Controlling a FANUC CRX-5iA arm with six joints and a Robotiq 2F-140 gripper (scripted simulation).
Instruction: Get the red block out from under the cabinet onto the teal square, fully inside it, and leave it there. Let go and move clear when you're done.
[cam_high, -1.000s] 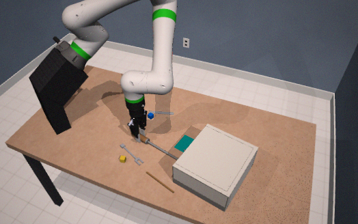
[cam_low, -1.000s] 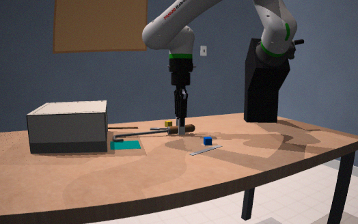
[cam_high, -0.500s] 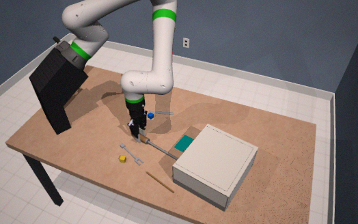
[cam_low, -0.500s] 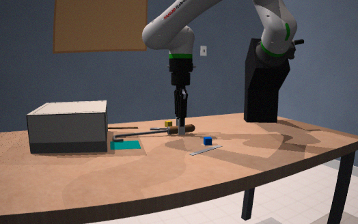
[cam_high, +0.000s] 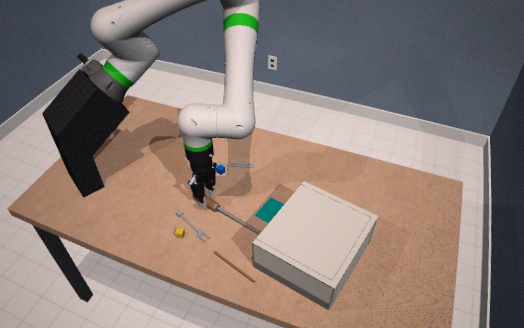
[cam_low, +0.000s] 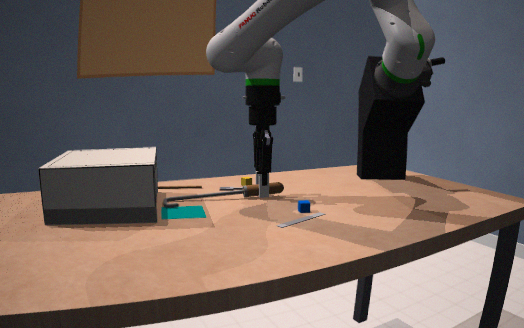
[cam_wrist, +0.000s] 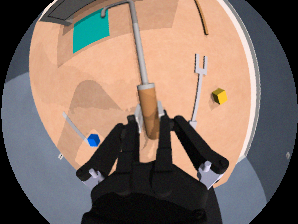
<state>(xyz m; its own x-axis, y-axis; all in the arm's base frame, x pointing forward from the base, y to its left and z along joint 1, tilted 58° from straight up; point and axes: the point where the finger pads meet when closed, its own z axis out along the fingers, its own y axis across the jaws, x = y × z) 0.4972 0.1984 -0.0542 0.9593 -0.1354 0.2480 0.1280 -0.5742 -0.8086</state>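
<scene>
My hand is 21 cm short of the teal square, 14 cm to the right of it and 4 cm above it. The rest, counted from my hand: grey wrench: 10 cm to the right, 3 cm below, 3 cm ahead; then yellow cube: 16 cm to the right, 3 cm ahead, 2 cm below; then long hook tool: 11 cm ahead, 5 cm to the left, 2 cm below.
</scene>
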